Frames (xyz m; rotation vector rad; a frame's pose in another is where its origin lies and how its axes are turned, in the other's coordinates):
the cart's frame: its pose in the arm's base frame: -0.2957 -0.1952 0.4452 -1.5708 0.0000 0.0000
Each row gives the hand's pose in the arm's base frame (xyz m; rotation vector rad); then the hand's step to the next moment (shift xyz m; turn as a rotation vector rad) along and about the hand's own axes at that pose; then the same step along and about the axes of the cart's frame.
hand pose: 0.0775 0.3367 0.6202 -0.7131 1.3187 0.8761
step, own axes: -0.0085 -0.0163 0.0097 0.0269 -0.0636 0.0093
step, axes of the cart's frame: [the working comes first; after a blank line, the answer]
step, axes of the arm's base frame: 0.0187 -0.0011 0.0090 0.0603 -0.0207 -0.0280

0.0187 -0.0090 -0.0011 0.0603 0.0280 -0.0207
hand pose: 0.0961 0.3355 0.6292 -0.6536 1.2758 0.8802
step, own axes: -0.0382 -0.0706 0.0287 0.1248 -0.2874 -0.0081
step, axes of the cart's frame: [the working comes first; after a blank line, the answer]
step, axes of the arm's base frame: 0.0728 -0.0209 0.0391 0.2464 -0.1344 -0.1396

0.0728 -0.0391 -0.0209 0.2464 0.1396 -0.1344
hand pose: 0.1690 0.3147 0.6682 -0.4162 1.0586 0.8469
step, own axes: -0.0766 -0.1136 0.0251 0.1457 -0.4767 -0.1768
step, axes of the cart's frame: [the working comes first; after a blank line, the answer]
step, axes of the arm's base frame: 0.0857 -0.0852 0.0693 0.2986 -0.3569 -0.2514

0.0857 -0.0693 -0.0852 0.2986 0.2514 -0.3569
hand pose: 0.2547 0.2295 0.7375 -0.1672 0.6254 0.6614
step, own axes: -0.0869 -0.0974 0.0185 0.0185 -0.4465 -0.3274
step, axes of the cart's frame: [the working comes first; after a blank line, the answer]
step, axes of the arm's base frame: 0.0160 -0.1155 0.0616 0.1281 -0.4504 -0.2960

0.0160 -0.0616 -0.1155 0.1281 0.2960 -0.4504
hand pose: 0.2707 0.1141 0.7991 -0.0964 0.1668 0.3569
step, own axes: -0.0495 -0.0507 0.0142 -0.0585 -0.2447 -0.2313
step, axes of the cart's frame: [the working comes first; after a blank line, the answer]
step, axes of the arm's base frame: -0.0256 -0.0623 0.0261 -0.0007 -0.2765 -0.2008

-0.0256 -0.0261 -0.0623 -0.0007 0.2008 -0.2765
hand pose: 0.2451 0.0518 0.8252 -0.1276 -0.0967 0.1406
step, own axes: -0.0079 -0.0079 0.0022 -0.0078 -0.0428 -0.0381
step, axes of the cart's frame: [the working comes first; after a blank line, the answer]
step, axes of the arm's base frame: -0.0070 -0.0086 0.0025 0.0020 -0.0477 -0.0326

-0.0070 -0.0025 -0.0086 0.0020 0.0326 -0.0477
